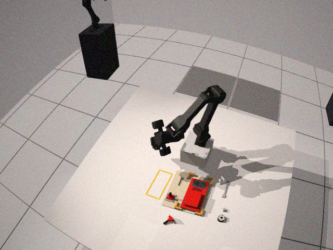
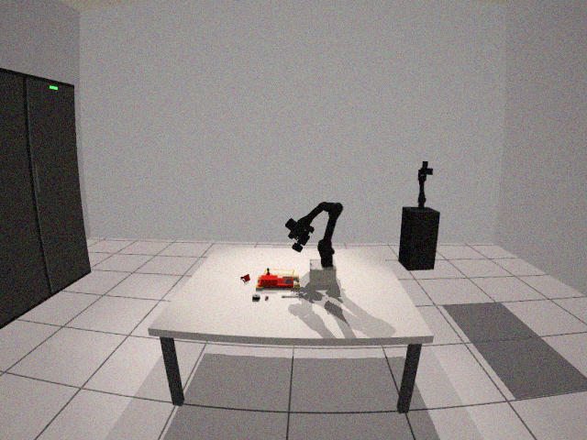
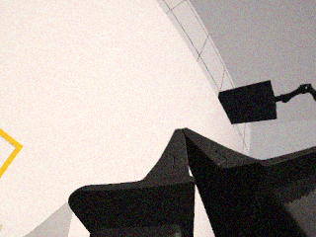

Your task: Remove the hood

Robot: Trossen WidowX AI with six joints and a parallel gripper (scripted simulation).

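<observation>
Now: the hood 310 mm to the left of my gripper tip, 230 mm ahead of it and 130 mm below it. From my gripper tip the other things lie so: nut 490 mm to the left, 240 mm ahead, 160 mm below; then white bar 470 mm to the left, 160 mm below, 110 mm ahead; then wheel 490 mm to the left, 300 mm ahead, 160 mm below.
</observation>
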